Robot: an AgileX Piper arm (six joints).
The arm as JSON. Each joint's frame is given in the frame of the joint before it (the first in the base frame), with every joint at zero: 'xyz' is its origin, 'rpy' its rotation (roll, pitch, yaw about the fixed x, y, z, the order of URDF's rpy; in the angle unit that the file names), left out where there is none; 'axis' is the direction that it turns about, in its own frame. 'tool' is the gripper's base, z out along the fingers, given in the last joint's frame.
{
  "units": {
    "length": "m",
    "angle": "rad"
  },
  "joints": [
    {
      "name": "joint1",
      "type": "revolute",
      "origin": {
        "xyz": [
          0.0,
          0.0,
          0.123
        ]
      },
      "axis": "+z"
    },
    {
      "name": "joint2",
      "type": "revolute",
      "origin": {
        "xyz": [
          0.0,
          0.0,
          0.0
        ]
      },
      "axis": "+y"
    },
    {
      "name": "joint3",
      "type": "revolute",
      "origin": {
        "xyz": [
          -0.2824,
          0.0,
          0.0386
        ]
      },
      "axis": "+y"
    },
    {
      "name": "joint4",
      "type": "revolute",
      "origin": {
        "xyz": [
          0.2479,
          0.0,
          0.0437
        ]
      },
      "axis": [
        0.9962,
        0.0,
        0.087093
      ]
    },
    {
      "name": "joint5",
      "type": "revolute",
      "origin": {
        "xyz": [
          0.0,
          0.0,
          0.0
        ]
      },
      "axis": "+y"
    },
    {
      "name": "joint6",
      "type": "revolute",
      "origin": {
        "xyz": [
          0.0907,
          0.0,
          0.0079
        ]
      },
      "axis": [
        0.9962,
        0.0,
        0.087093
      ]
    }
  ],
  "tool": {
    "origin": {
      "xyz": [
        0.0,
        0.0,
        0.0
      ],
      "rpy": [
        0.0,
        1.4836,
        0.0
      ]
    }
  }
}
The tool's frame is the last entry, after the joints.
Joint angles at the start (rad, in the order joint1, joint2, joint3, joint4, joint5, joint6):
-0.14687 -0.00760 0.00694 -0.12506 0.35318 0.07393
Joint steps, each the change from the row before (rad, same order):
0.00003 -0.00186 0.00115 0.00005 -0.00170 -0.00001
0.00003 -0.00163 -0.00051 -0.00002 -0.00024 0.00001
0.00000 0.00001 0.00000 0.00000 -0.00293 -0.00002
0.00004 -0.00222 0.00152 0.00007 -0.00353 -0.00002
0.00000 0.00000 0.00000 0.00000 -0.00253 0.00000
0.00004 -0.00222 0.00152 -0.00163 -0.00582 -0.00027
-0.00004 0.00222 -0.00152 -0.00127 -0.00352 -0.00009
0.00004 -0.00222 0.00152 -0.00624 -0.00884 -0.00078
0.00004 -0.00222 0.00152 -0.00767 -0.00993 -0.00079
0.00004 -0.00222 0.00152 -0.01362 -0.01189 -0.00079
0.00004 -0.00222 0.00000 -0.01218 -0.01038 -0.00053
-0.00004 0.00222 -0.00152 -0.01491 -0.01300 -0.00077
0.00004 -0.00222 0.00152 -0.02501 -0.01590 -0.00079
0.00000 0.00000 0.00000 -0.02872 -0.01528 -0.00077
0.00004 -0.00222 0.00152 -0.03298 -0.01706 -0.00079
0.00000 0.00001 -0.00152 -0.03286 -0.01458 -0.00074
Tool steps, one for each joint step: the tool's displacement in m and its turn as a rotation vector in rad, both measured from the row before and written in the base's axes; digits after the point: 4 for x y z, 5 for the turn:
0.0000 0.0000 -0.0001 -0.00033 -0.00237 0.00025
-0.0001 0.0000 0.0003 -0.00036 -0.00235 0.00006
0.0001 0.0000 0.0003 -0.00048 -0.00286 0.00037
0.0000 0.0000 -0.0001 -0.00060 -0.00416 0.00049
0.0001 0.0000 0.0002 -0.00040 -0.00248 0.00031
0.0000 0.0000 0.0001 -0.00288 -0.00611 0.00068
0.0002 0.0000 0.0007 -0.00179 -0.00255 0.00031
0.0001 -0.0001 0.0004 -0.00838 -0.00830 0.00080
0.0001 -0.0001 0.0005 -0.00998 -0.00914 0.00087
0.0001 -0.0002 0.0007 -0.01616 -0.01017 0.00069
0.0000 -0.0002 0.0011 -0.01448 -0.01044 0.00066
0.0003 -0.0002 0.0016 -0.01741 -0.00962 0.00094
0.0001 -0.0003 0.0011 -0.02806 -0.01229 0.00086
0.0002 -0.0004 0.0015 -0.03152 -0.01037 0.00072
0.0001 -0.0003 0.0013 -0.03616 -0.01202 0.00123
0.0001 -0.0003 0.0020 -0.03573 -0.01035 0.00099

